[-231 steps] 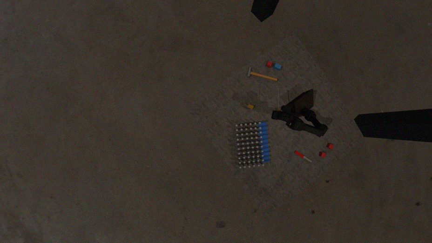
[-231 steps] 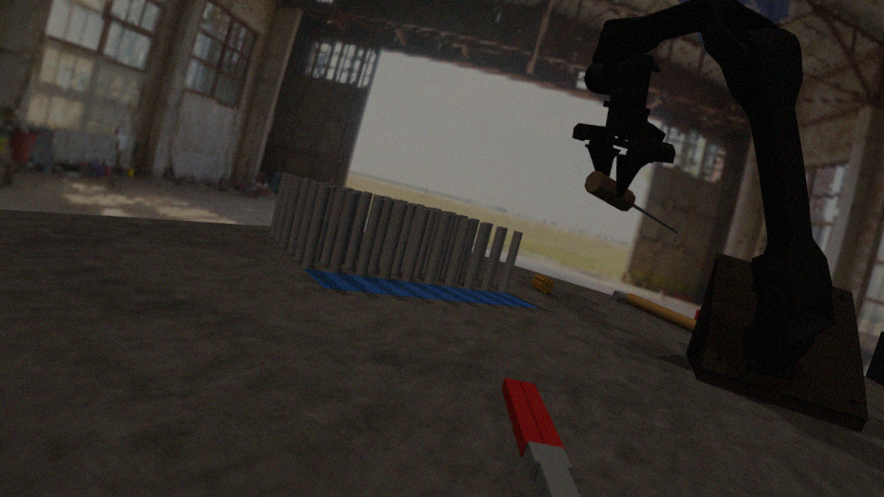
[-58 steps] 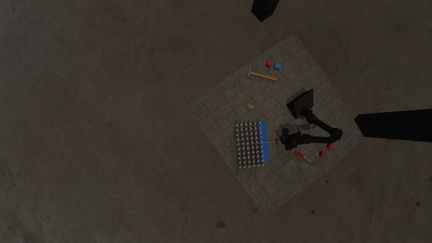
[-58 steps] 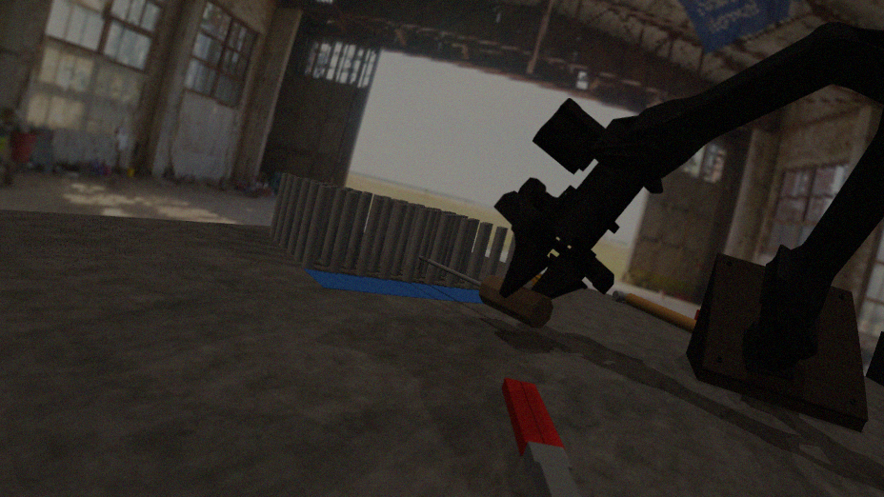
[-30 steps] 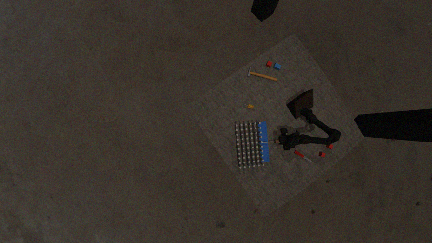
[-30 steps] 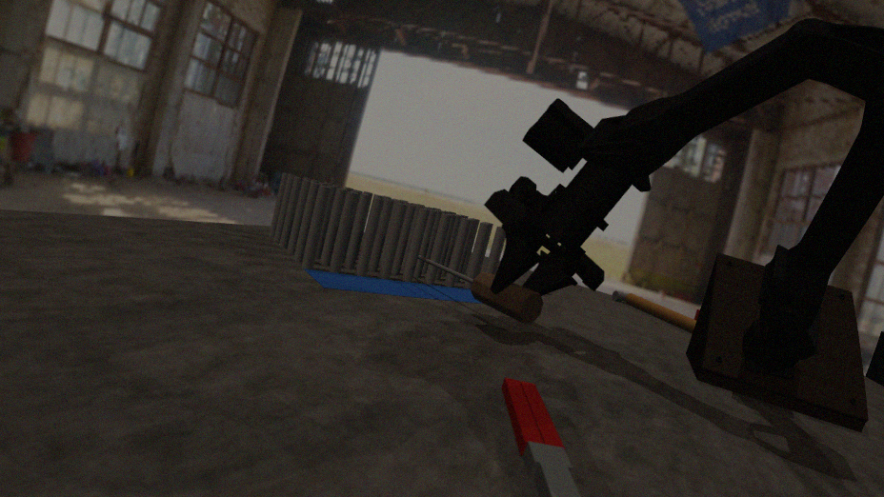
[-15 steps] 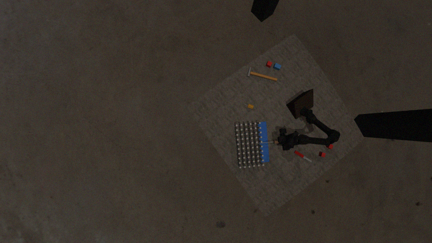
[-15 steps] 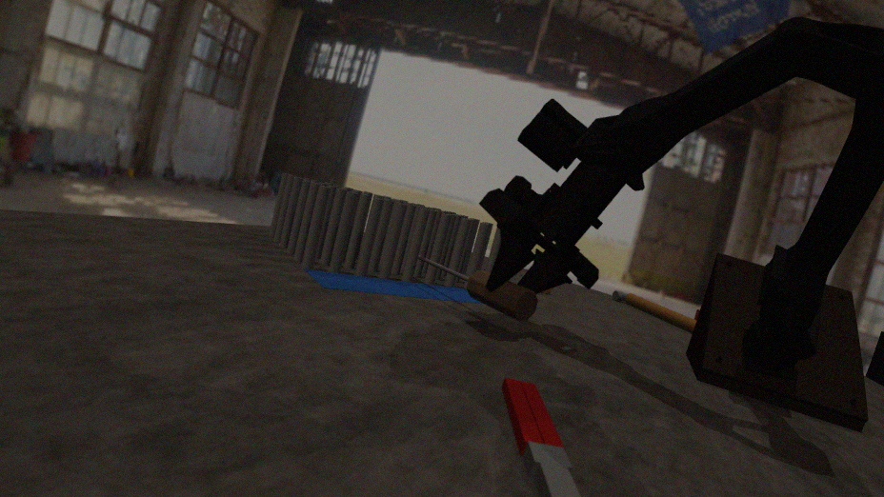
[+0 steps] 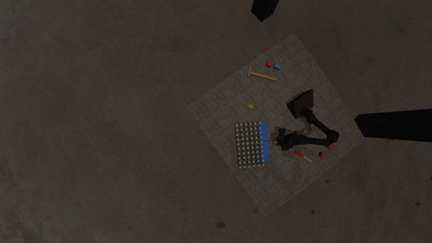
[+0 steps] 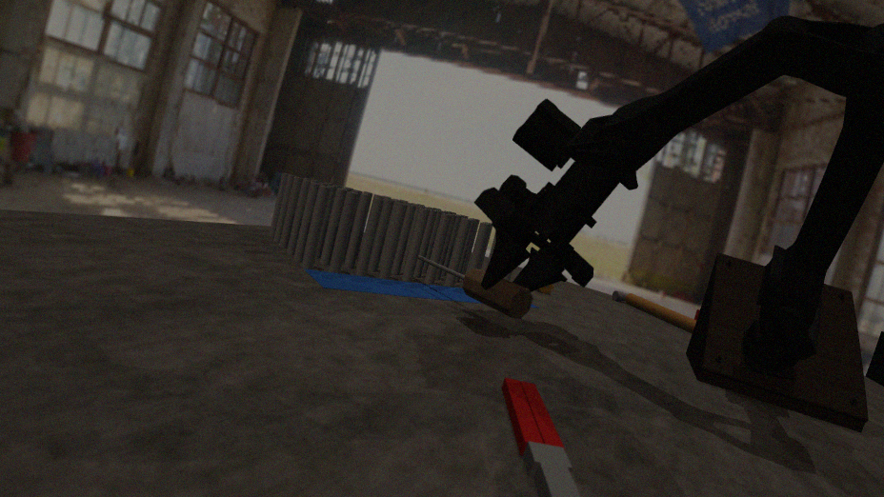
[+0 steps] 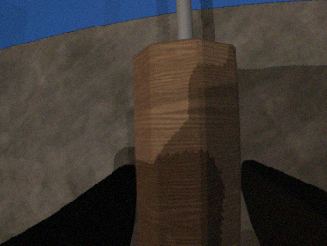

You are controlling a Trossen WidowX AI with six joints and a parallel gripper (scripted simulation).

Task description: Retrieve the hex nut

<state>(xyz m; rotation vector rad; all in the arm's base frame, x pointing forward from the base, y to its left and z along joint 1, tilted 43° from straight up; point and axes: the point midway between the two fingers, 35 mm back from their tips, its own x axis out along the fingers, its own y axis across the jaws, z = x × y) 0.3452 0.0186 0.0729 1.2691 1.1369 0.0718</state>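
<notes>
The blue taped strip lies 100 mm ahead of my gripper tip, 70 mm to the right of it and 40 mm below it. Also, from my gripper tip: red-handled tool 120 mm behind, 300 mm to the left, 30 mm below; hook tool 90 mm ahead, 60 mm to the right; small yellow tool 10 mm behind, 410 mm to the right, 20 mm below.
</notes>
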